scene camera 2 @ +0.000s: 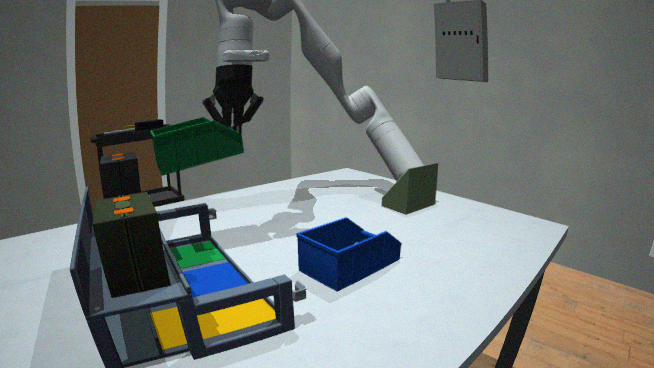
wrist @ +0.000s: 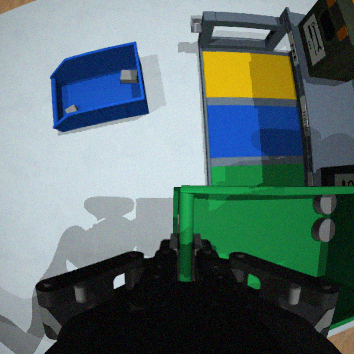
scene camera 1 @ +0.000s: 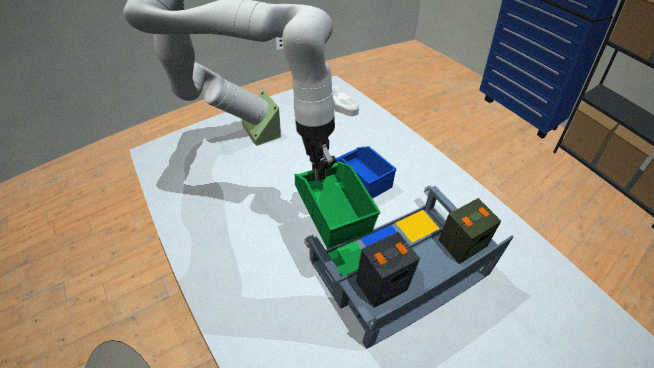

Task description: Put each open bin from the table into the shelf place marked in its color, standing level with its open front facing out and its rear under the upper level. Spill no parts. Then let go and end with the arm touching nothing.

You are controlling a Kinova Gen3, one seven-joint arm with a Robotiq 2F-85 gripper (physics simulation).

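Frame: origin at the arm's base, x ahead, y left, z up, level; millimetres.
Seen in the pictures: gripper, fingertip midpoint: (scene camera 2: pixel 232 144) (wrist: pixel 184 244) (scene camera 1: pixel 319 177); arm's base, link origin: (scene camera 2: pixel 413 178) (scene camera 1: pixel 258 111).
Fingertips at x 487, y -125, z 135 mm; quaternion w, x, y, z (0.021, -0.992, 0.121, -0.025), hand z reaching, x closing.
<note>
Offsets run from my fingertips to a thing's top centre. "spot": to the spot under its first point.
My gripper (scene camera 1: pixel 320 177) (scene camera 2: pixel 235 125) (wrist: pixel 184 244) is shut on the low front wall of the green bin {61 mm up, 77 mm ahead, 23 mm right} (scene camera 1: pixel 345 200) (scene camera 2: pixel 197 147) (wrist: pixel 255 225). The bin hangs above the table near the shelf's green end, tilted with its rear lower than its front, the rear towards the shelf. Two round grey parts {spot: 17 mm down, 144 mm ahead, 8 mm right} (wrist: pixel 326 205) lie near its rear. The blue bin {spot: 207 mm down, 92 mm back, 280 mm left} (scene camera 1: pixel 372 170) (scene camera 2: pixel 365 265) (wrist: pixel 100 90) stands level on the table with two grey blocks inside. The shelf {spot: 126 mm down, 181 mm ahead, 289 mm left} (scene camera 2: pixel 240 290) (wrist: pixel 245 19) has green {spot: 205 mm down, 98 mm ahead, 11 mm left} (scene camera 1: pixel 347 257) (scene camera 2: pixel 197 254), blue {spot: 205 mm down, 132 mm ahead, 119 mm left} (scene camera 2: pixel 215 279) (wrist: pixel 232 130) and yellow {spot: 205 mm down, 142 mm ahead, 225 mm left} (scene camera 1: pixel 417 225) (wrist: pixel 227 75) places.
On the shelf's upper level stand a dark case {13 mm up, 243 mm ahead, 29 mm right} (scene camera 1: pixel 387 270) (scene camera 2: pixel 120 175), behind the green and blue places, and an olive case {12 mm down, 291 mm ahead, 198 mm left} (scene camera 1: pixel 470 230) (scene camera 2: pixel 130 245), towards the yellow end. Upright end frames bound the lower level. The arm's green base (scene camera 1: pixel 262 120) (scene camera 2: pixel 410 190) stands on the table.
</note>
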